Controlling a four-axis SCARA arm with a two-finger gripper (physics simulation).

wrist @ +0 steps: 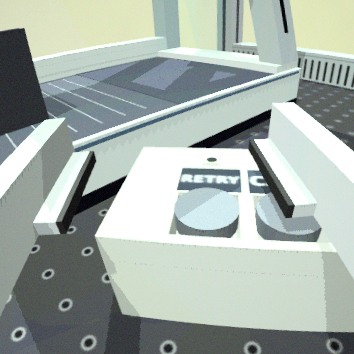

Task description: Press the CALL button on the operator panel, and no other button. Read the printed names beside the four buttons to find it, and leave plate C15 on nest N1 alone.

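Places are measured from the arm's base along level axes (x left, y down, z back), in metres.
Pixels of known places: gripper, fingertip midpoint: (170,131).
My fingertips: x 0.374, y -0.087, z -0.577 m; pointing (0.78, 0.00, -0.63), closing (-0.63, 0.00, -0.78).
Observation:
For each thing: its top centre in the pictures, then the offset to it from my fingertips. "spot": a spot on its surface instead.
- white operator panel, middle of its top: (318,183) dx -0.052, dy +0.018, dz -0.034 m
- round grey button, middle of its top: (206,206) dx -0.029, dy +0.018, dz +0.009 m
- printed name RETRY, middle of its top: (209,178) dx -0.015, dy +0.021, dz -0.009 m
- CALL button, middle of its top: (289,210) dx -0.052, dy +0.018, dz -0.011 m
- dark upright block, surface spot: (20,80) spot: dx +0.141, dy -0.010, dz +0.024 m
- slatted rail, surface spot: (302,62) spot: dx +0.145, dy +0.047, dz -0.427 m
The white operator panel (135,200) fills the lower middle and right of the wrist view. A round grey button (206,210) sits below the printed name RETRY (210,180). To its right is the CALL button (270,220), partly behind the right finger; its label (257,181) shows a C and the rest is hidden. My gripper (170,131) is shut and holds nothing, with a gap between its fingers. The left finger is left of the panel, and the right finger overlaps the CALL button in view. The other two buttons, plate C15 and nest N1 do not show.
A wide bed with a dark deck (105,82) and white side walls (235,111) lies behind the panel. A dark upright block (20,80) stands at the left. A white post (275,42) and a slatted rail (302,62) are at the back right. The dark floor has ringed holes.

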